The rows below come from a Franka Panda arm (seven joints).
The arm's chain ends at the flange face. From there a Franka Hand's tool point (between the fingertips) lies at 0.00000 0.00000 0.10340 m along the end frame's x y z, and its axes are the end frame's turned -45 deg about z.
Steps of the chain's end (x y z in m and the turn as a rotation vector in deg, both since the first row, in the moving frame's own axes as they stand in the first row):
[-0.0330 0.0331 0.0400 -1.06 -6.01 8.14]
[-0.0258 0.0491 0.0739 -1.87 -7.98 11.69]
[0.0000 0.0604 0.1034 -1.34 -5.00 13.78]
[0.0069 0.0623 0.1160 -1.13 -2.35 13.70]
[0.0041 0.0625 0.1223 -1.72 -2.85 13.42]
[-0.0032 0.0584 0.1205 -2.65 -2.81 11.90]
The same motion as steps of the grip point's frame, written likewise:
[-0.0553 -0.0069 0.0394 3.50 -5.00 8.14]
[-0.0646 0.0075 0.0728 4.32 -6.97 11.69]
[-0.0502 0.0371 0.1030 2.59 -4.48 13.78]
[-0.0434 0.0469 0.1159 0.86 -2.46 13.70]
[-0.0469 0.0450 0.1221 0.80 -3.23 13.42]
[-0.0504 0.0381 0.1203 0.11 -3.86 11.90]

